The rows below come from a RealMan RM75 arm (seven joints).
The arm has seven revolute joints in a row. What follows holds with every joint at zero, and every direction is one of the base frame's.
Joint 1 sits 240.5 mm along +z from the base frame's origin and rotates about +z.
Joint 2 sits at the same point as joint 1 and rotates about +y.
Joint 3 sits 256 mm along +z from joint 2 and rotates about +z.
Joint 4 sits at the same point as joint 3 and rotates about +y.
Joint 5 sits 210 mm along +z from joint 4 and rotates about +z.
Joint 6 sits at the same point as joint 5 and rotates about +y.
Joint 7 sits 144 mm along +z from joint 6 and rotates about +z.
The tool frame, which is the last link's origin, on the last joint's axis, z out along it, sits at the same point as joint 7; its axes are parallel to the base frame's.
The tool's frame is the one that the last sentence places.
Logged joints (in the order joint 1, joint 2, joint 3, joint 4, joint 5, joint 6, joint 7), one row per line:
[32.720 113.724 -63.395 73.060 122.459 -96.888 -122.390]
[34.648 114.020 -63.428 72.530 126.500 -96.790 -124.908]
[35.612 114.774 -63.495 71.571 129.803 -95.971 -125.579]
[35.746 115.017 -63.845 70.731 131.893 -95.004 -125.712]
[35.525 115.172 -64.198 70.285 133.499 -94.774 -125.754]
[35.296 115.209 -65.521 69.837 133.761 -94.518 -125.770]
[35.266 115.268 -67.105 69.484 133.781 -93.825 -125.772]
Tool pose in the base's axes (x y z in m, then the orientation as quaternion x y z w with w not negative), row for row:
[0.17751 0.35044 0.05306 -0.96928 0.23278 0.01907 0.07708]
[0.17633 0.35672 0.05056 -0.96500 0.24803 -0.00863 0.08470]
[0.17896 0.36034 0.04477 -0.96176 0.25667 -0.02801 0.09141]
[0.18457 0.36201 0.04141 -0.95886 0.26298 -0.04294 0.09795]
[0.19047 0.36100 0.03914 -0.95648 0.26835 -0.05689 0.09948]
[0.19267 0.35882 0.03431 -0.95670 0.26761 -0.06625 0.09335]
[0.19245 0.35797 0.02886 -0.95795 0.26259 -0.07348 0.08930]
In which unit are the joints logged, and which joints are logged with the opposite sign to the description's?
The joints are logged in degrees. Opposite sign: joint 4, joint 5, joint 7.
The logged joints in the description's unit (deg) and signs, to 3 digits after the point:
[32.720 113.724 -63.395 -73.060 -122.459 -96.888 122.390]
[34.648 114.020 -63.428 -72.530 -126.500 -96.790 124.908]
[35.612 114.774 -63.495 -71.571 -129.803 -95.971 125.579]
[35.746 115.017 -63.845 -70.731 -131.893 -95.004 125.712]
[35.525 115.172 -64.198 -70.285 -133.499 -94.774 125.754]
[35.296 115.209 -65.521 -69.837 -133.761 -94.518 125.770]
[35.266 115.268 -67.105 -69.484 -133.781 -93.825 125.772]

